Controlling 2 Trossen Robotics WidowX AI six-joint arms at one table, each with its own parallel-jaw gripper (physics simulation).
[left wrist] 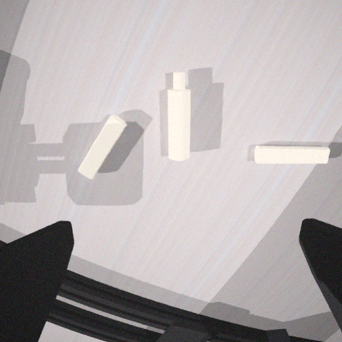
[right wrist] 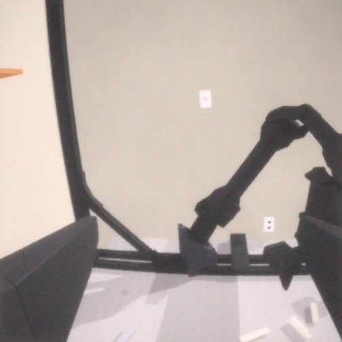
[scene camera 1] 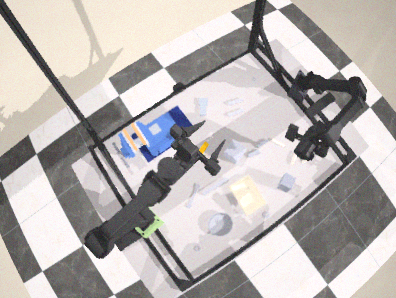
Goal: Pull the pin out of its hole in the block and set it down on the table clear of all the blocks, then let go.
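Pixels of known places: right gripper, fingertip midpoint: [scene camera 1: 215,130]; left arm's base, origin of the base link: [scene camera 1: 302,83]; right arm's base, origin of the base link: [scene camera 1: 143,219].
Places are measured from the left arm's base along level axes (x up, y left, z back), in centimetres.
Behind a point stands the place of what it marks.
Note:
The cream pin [left wrist: 179,122] [right wrist: 299,327], thick with a narrower end, lies flat on the table between two other cream pieces. In the left wrist view it is ahead of my left gripper [left wrist: 186,222], whose fingers stand wide apart with nothing between them. The left gripper [scene camera 1: 298,143] @(y 12.5, x 2.9, z -29.5 cm) is low over the right part of the table in scene camera 1. My right gripper [scene camera 1: 214,131] @(y -16.1, x 33.1, z -54.2 cm) is open and empty above the table's middle. A pale blue-grey block [scene camera 1: 286,182] @(y 13.7, x -1.1, z -45.5 cm) and a larger pale piece [scene camera 1: 234,151] @(y -11.4, x -3.0, z -44.7 cm) lie apart from the cream pieces. I cannot tell which block has the hole.
Two cream pieces [left wrist: 102,147] [left wrist: 291,155] flank the pin. In scene camera 1 are a pale yellow tray [scene camera 1: 257,204] @(y 8.1, x -8.8, z -57.5 cm), a round grey container [scene camera 1: 220,224] @(y -0.7, x -8.9, z -72.5 cm), a blue object [scene camera 1: 167,132] @(y -38.8, x -2.3, z -52.3 cm), an orange piece [scene camera 1: 204,147] @(y -23.4, x -7.3, z -48.4 cm) and a green bracket [scene camera 1: 150,226] @(y -22.6, x 0.6, z -88.6 cm). Black frame rails border the table.

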